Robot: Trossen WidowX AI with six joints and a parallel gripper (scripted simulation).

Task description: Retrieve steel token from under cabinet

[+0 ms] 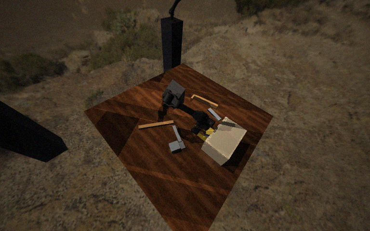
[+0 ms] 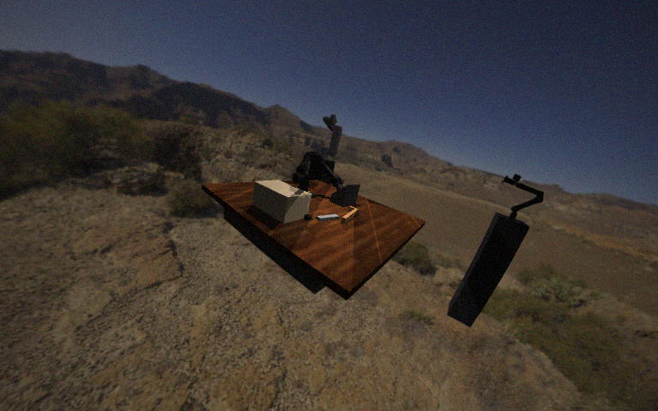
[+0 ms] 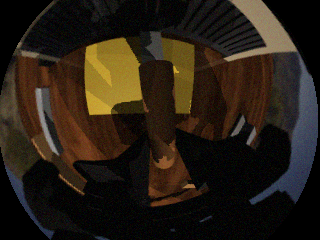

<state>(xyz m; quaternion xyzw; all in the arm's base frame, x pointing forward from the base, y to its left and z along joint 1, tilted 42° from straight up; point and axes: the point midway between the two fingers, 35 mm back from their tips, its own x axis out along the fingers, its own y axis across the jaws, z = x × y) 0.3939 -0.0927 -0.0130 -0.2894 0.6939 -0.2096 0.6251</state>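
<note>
Now: gripper tip 180 mm to the left of the grey scraper and 50 mm past it. From my gripper tip the other things lie so: steel token 220 mm ahead, 60 mm to the left; grey block 260 mm to the right, 30 mm behind, 10 mm above; grey bar 250 mm to the left, 10 mm ahead.
</note>
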